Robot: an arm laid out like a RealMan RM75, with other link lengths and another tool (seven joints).
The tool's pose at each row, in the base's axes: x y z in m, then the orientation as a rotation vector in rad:
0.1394 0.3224 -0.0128 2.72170 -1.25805 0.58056
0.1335 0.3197 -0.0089 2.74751 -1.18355 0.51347
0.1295 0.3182 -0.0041 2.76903 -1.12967 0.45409
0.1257 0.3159 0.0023 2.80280 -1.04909 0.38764
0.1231 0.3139 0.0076 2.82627 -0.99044 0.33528
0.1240 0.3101 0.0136 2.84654 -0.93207 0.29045
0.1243 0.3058 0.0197 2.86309 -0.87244 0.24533
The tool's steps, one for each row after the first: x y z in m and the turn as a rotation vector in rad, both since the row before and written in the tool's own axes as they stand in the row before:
-0.0001 0.0059 -0.0048 -0.02434 -0.03289 -0.05603
0.0001 0.0038 -0.0052 -0.01764 -0.03201 -0.04147
0.0010 0.0043 -0.0064 -0.01341 -0.03784 -0.06065
0.0009 0.0034 -0.0052 -0.00984 -0.03034 -0.04407
0.0045 0.0027 -0.0049 -0.00836 -0.02552 -0.04299
0.0040 0.0037 -0.0051 -0.01033 -0.02490 -0.04335

